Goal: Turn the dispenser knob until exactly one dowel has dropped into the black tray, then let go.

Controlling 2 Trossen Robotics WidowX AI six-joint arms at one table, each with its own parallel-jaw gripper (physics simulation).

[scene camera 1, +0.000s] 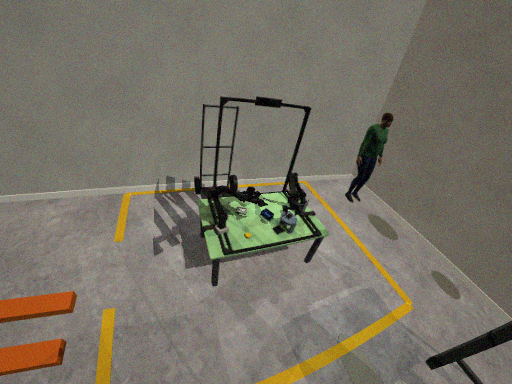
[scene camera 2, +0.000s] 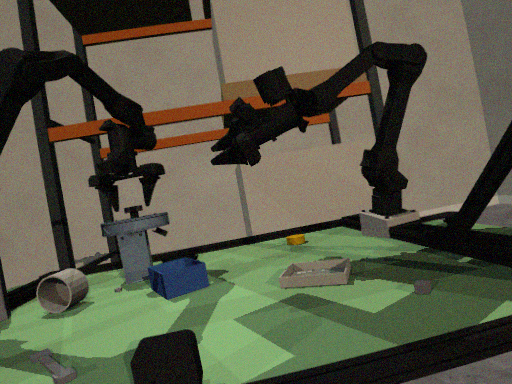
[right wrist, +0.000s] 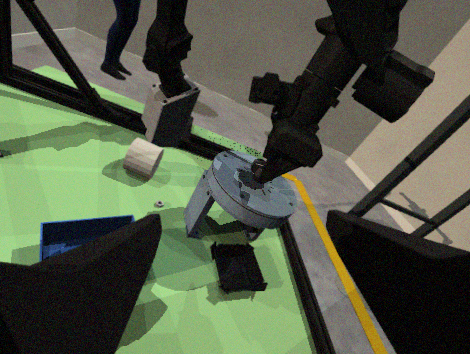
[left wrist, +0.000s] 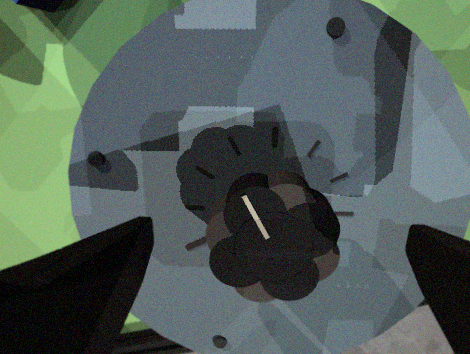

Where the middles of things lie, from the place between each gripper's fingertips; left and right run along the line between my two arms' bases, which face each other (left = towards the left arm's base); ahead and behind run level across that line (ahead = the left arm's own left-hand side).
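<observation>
Dark lobed knob (left wrist: 271, 237), 2 cm below my left hand. Blue bin (scene camera 2: 178, 277), 21 cm behind my left hand, 15 cm below, 10 cm to the right of it. Shallow grey tray (scene camera 2: 336, 271), 35 cm behind my left hand, 33 cm to the right of it, 16 cm below.
Dark lobed knob, 13 cm ahead of my right hand, 21 cm to the left of it, 11 cm below. Blue bin, 8 cm behind my right hand, 11 cm to the left of it, 23 cm below. Shallow grey tray, 22 cm behind my right hand, 12 cm to the right of it, 24 cm below.
</observation>
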